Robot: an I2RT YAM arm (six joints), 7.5 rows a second.
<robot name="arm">
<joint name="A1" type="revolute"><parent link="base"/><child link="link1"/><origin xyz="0 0 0.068"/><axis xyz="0 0 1"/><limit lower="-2.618" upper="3.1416"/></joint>
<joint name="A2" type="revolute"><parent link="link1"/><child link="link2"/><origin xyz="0.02 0.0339 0.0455" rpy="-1.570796 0 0"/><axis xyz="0 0 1"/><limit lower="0" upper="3.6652"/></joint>
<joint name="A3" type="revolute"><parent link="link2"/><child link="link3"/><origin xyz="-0.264 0 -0.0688" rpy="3.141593 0 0"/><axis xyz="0 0 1"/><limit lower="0" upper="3.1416"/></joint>
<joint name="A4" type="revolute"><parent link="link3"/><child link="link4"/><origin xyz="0.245 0.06 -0.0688"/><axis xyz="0 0 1"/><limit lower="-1.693" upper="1.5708"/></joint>
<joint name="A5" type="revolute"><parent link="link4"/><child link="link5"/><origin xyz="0.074 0.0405 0.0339" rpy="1.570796 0 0"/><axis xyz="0 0 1"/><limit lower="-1.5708" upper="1.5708"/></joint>
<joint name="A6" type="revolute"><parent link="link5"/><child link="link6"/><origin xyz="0.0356 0 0.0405" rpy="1.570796 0 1.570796"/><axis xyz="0 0 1"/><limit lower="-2.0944" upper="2.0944"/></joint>
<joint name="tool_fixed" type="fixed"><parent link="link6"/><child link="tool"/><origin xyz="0 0 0" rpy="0 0 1.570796"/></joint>
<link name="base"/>
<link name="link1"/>
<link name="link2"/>
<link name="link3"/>
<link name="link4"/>
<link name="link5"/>
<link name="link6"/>
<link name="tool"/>
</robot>
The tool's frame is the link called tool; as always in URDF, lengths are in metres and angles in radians.
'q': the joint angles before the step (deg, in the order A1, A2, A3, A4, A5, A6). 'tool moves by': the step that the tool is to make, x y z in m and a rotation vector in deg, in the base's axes. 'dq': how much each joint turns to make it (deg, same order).
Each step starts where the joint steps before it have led.
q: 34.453, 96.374, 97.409, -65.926, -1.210, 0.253
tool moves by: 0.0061, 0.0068, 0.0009, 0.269, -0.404, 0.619
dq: 0.343, 1.857, 2.231, 0.105, -0.111, -0.253
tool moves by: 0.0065, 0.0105, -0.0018, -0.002, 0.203, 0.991
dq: 0.762, 2.587, 2.660, -0.244, -0.203, -0.157
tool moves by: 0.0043, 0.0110, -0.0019, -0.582, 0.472, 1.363
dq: 1.001, 2.567, 2.844, -1.012, 0.021, -0.410
